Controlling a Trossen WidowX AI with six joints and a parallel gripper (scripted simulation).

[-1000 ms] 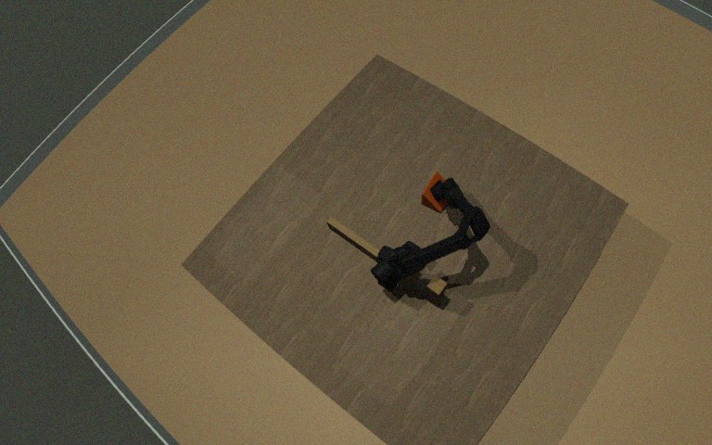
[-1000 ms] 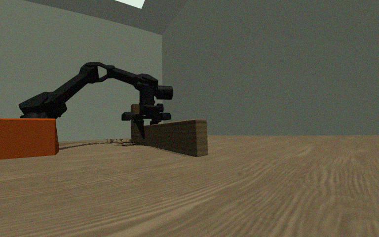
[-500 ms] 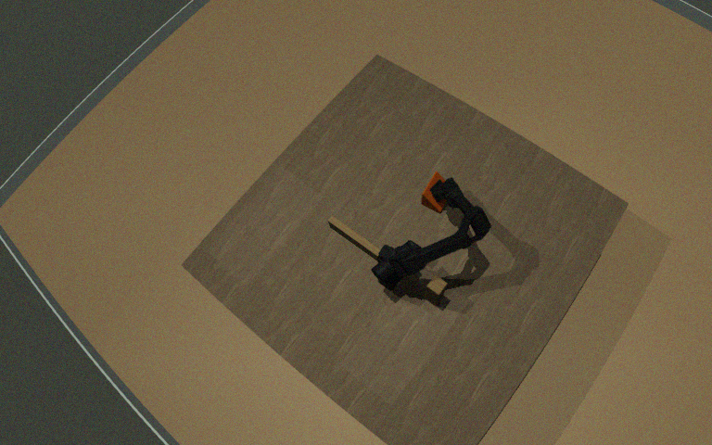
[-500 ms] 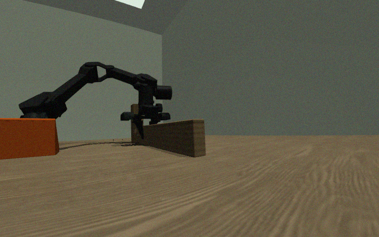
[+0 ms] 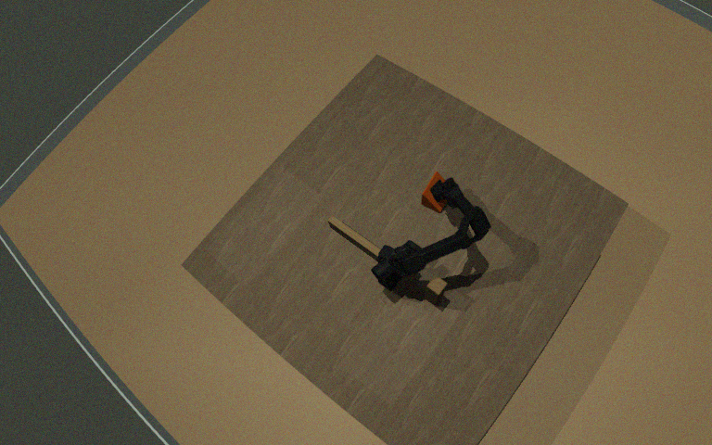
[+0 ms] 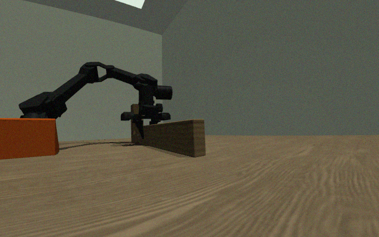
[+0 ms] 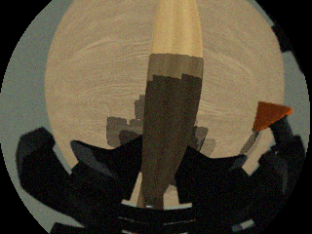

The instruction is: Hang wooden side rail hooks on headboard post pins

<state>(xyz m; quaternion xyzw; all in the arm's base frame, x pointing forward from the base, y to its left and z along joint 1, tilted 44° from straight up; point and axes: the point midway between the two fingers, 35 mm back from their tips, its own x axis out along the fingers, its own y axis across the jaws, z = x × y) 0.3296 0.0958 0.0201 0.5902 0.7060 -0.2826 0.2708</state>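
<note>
My gripper tip is 15 cm to the right of the headboard post, 7 cm below it and 1 cm past it.
</note>
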